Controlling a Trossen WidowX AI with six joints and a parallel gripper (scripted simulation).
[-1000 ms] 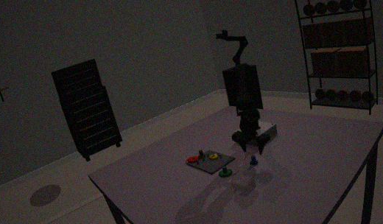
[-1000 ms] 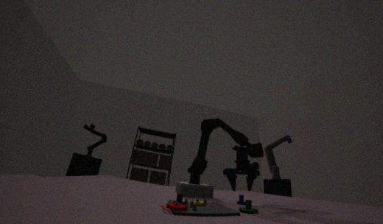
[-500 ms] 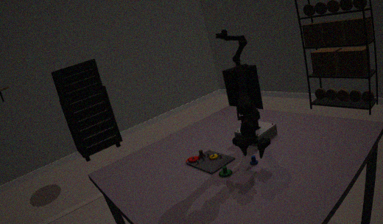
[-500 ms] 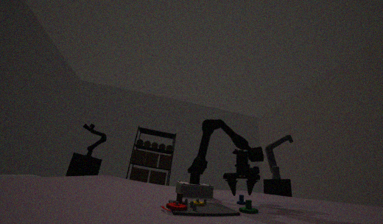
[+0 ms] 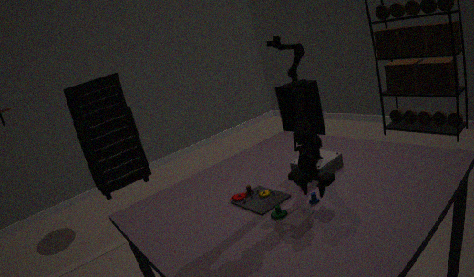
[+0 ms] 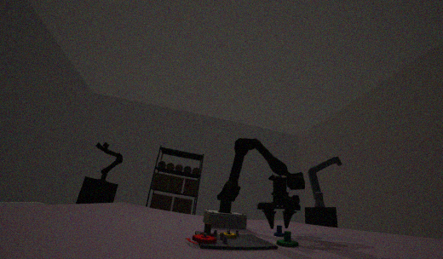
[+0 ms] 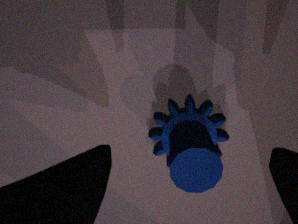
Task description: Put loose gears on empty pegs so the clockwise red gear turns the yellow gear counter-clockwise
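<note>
My gripper tip is now 1 cm above the blue gear. The rest, counted from my gripper tip: green gear: 15 cm ahead, 5 cm to the right, 1 cm below; red gear: 30 cm to the right, 17 cm ahead, 1 cm below; yellow gear: 22 cm to the right, 9 cm ahead, 1 cm below.
</note>
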